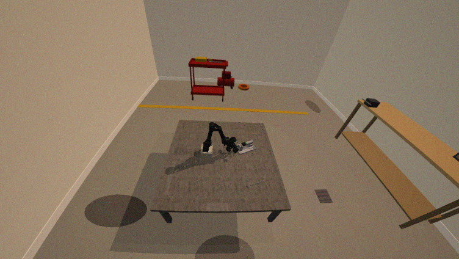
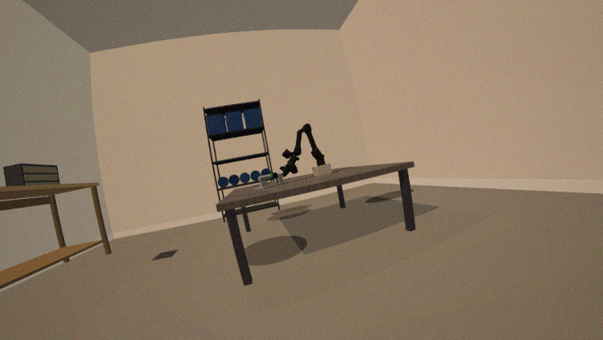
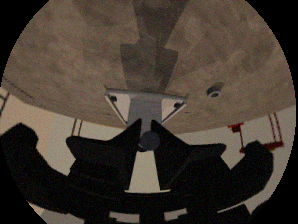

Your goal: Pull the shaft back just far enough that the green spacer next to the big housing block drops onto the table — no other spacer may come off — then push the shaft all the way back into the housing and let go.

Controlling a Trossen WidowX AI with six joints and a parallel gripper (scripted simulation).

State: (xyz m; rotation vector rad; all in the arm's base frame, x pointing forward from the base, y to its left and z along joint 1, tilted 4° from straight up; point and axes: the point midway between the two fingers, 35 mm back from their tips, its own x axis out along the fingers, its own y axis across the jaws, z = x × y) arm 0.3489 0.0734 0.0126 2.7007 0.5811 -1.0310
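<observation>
Right now my gripper tip is 60 mm short of the shaft, 30 mm to the right of it and 20 mm below it. Also, from my gripper tip: small grey object (90 mm to the left, 70 mm behind, 50 mm below); green spacer (110 mm ahead, 50 mm to the left, 20 mm above).
</observation>
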